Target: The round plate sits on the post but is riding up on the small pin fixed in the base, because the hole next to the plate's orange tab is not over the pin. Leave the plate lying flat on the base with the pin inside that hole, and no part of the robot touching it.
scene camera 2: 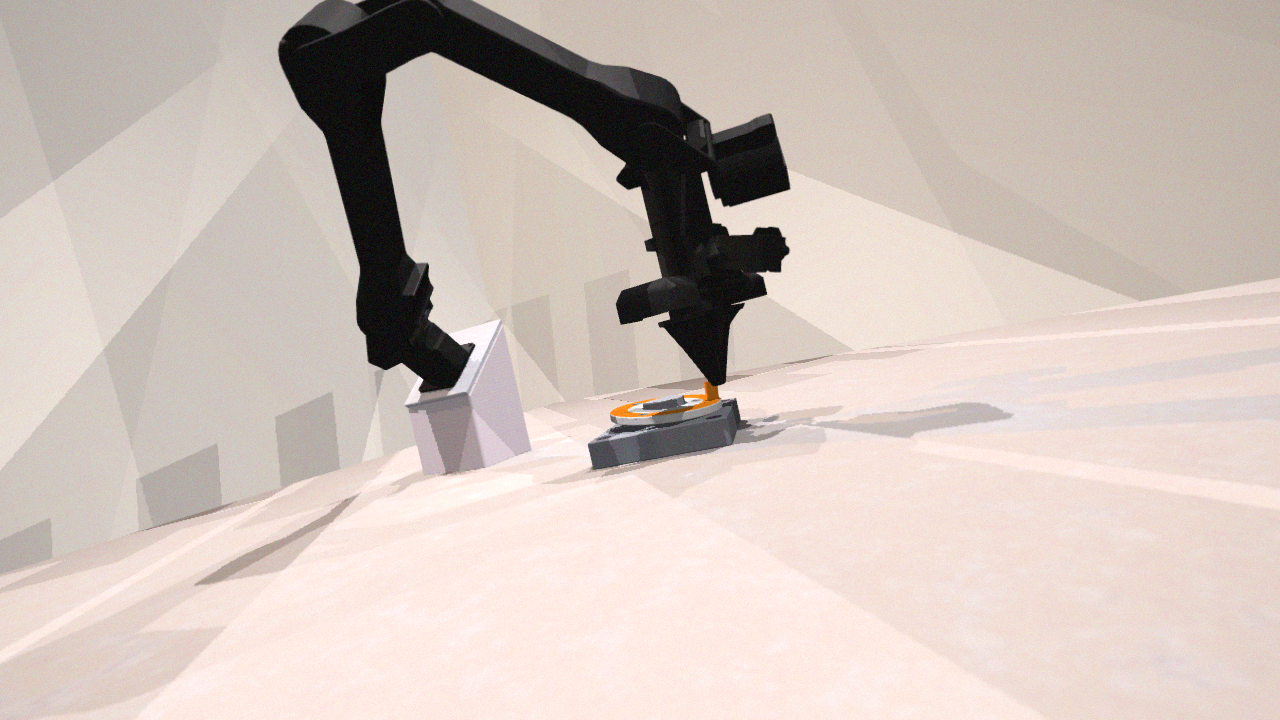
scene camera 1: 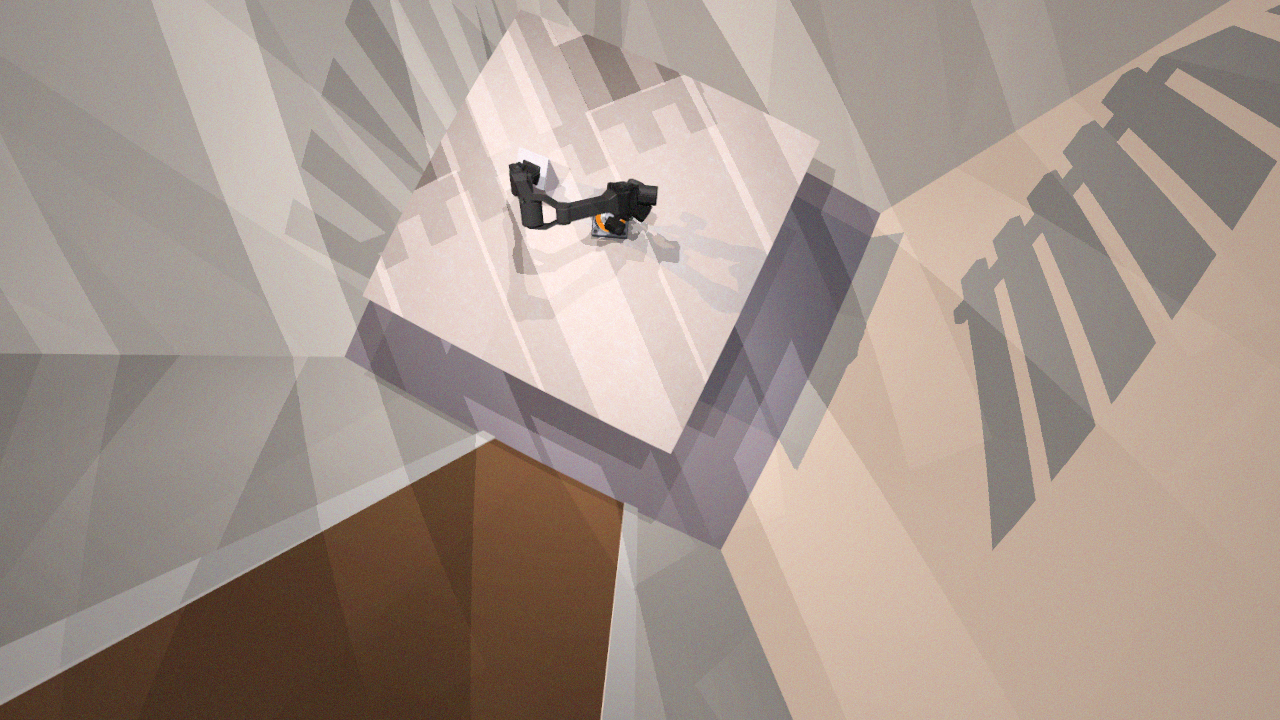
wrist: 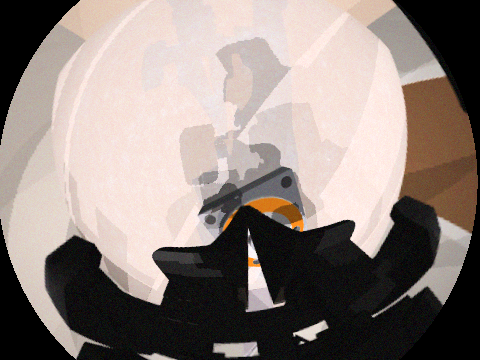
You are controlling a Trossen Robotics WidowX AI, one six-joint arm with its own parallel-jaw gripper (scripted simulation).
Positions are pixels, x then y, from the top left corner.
Labels:
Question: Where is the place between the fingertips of my gripper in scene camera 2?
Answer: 719, 385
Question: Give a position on a square base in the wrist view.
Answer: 281, 182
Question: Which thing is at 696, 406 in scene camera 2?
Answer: A round plate.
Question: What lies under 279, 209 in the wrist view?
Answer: A round plate.

